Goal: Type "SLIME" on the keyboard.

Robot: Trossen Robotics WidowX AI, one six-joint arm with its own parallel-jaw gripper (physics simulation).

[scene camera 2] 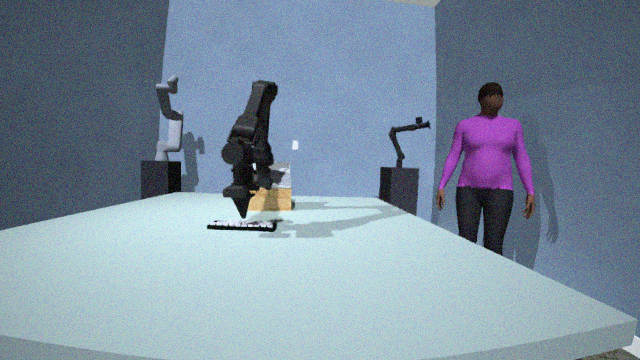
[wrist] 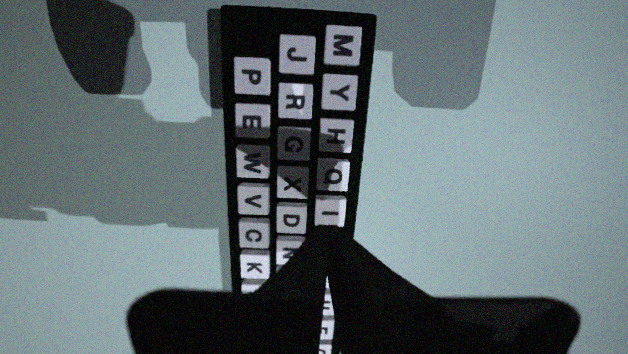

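Pixels of known places: gripper, fingertip midpoint: (scene camera 2: 243, 218) (wrist: 326, 234); arm's base, link origin: (scene camera 2: 262, 172).
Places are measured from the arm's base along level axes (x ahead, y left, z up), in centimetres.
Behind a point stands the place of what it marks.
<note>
The black keyboard (scene camera 2: 242, 228) @(x 37.3, y -1.1, z -14.9 cm) (wrist: 300, 22) @(x 34.5, y 7.8, z -14.5 cm) with white letter keys lies flat on the table. In the wrist view its rows run up and down the picture. My gripper (scene camera 2: 244, 216) @(x 35.6, y -1.0, z -12.3 cm) (wrist: 326, 234) @(x 35.6, y -1.0, z -12.3 cm) is shut and empty, pointing down above the keyboard; in the scene view a small gap shows under its tips. In the wrist view the tips show just below the I key (wrist: 330, 211) @(x 35.9, y -0.7, z -14.0 cm) and cover the key after it. The M key (wrist: 343, 45) @(x 36.3, y 6.8, z -14.0 cm) and the E key (wrist: 252, 121) @(x 32.3, y 3.7, z -14.0 cm) show uncovered. The fingers hide the L key, and the S key is mostly hidden, its letter not readable.
The pale table (scene camera 2: 300, 290) @(x 71.0, y 14.5, z -15.6 cm) (wrist: 500, 200) @(x 45.9, y -0.9, z -15.6 cm) carries the keyboard. A box (scene camera 2: 277, 199) @(x 6.5, y 7.2, z -10.7 cm) with a wooden-looking lower part stands behind my arm. Two other arms stand on dark pedestals (scene camera 2: 155, 180) (scene camera 2: 400, 187) beyond the table. A person in a purple top (scene camera 2: 489, 150) stands at the right.
</note>
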